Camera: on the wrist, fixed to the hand. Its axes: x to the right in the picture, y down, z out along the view.
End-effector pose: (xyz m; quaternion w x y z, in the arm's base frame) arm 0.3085 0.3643 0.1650 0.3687 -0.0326 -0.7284 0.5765
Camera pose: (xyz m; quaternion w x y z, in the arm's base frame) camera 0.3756 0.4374 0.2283 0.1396 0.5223 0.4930 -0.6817
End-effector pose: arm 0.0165 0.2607 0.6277 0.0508 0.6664 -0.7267 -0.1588
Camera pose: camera 0.0969 0.2235 0.7052 0.1335 -0.0277 -0.9881 -0.0706
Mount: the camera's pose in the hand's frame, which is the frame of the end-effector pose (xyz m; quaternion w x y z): 0.0174 -0.0557 -0.1022 0.7176 0.0152 -0.0046 0.6962
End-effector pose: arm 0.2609 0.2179 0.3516 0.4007 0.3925 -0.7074 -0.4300
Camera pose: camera 0.3586 0.1543 0.3358 0.5777 -0.2067 -0.7893 -0.0207
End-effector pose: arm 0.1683 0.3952 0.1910 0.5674 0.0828 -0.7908 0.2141
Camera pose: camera 0.2713 0.3915 0.2479 0.2532 -0.4816 -0.6245 0.5603
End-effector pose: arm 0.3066 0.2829 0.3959 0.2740 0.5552 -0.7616 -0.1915
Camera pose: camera 0.4082 0.2504 0.4456 0.3180 -0.1285 -0.9373 0.0624
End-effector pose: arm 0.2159 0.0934 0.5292 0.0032 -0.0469 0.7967 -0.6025
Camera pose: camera 0.1962 0.1751 0.6116 0.4262 0.5183 0.5952 -0.4421
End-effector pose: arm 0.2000 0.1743 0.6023 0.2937 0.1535 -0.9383 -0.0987
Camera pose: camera 0.2587 0.1066 0.6786 0.2728 -0.5391 -0.7831 0.1472
